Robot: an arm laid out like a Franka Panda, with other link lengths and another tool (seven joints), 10 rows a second.
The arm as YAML. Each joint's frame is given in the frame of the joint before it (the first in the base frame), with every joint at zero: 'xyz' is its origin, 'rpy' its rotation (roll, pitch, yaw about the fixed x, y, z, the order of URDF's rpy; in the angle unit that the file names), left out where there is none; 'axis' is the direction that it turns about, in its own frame. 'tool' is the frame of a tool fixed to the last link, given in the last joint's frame.
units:
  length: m
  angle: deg
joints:
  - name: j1
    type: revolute
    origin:
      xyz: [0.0, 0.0, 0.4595]
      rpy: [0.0, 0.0, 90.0]
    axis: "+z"
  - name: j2
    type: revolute
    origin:
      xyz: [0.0, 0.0, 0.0]
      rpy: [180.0, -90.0, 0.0]
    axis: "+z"
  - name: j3
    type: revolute
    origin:
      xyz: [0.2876, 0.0, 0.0]
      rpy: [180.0, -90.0, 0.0]
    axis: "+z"
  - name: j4
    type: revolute
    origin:
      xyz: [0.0, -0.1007, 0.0]
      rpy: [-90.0, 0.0, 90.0]
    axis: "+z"
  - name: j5
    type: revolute
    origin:
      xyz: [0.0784, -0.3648, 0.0]
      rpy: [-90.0, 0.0, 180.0]
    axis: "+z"
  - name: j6
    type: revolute
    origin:
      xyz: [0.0, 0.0, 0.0]
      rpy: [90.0, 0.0, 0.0]
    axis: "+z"
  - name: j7
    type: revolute
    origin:
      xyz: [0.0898, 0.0, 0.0]
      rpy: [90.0, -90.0, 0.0]
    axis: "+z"
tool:
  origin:
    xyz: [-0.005, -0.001, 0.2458]
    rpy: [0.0, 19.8, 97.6]
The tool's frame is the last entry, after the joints.
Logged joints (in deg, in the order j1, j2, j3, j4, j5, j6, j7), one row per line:
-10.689 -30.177 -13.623 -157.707 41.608 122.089 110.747
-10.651 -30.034 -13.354 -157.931 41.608 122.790 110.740
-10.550 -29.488 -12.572 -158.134 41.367 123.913 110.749
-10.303 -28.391 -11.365 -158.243 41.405 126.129 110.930
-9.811 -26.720 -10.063 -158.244 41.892 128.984 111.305
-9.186 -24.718 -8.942 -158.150 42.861 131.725 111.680
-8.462 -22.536 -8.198 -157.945 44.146 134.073 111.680
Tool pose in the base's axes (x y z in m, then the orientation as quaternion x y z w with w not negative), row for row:
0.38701 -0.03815 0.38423 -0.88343 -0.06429 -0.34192 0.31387
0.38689 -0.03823 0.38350 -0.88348 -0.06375 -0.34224 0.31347
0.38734 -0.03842 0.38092 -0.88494 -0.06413 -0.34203 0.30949
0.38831 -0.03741 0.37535 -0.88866 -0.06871 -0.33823 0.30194
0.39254 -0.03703 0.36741 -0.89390 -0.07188 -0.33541 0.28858
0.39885 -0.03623 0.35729 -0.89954 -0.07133 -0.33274 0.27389
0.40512 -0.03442 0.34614 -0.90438 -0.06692 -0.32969 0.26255
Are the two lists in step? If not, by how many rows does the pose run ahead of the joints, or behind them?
The pose runs 1 row behind the joints: the pose in row i belongs to the joints in row i - 1.
